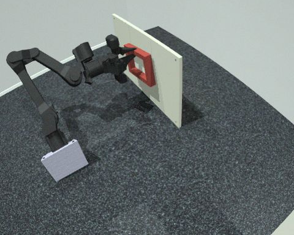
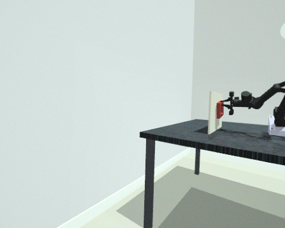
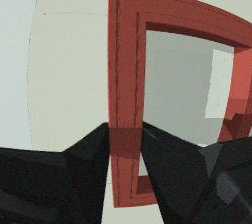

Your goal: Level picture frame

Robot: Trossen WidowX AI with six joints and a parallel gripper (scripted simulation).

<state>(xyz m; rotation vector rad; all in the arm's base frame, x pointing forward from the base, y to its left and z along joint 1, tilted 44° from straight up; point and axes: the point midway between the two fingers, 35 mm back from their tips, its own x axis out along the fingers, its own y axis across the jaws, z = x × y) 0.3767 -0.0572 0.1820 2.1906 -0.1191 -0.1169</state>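
Right now my gripper tip is 50 mm above the picture frame and 10 mm to the left of it. Round my gripper tip: wall board: 70 mm below, 20 mm ahead.
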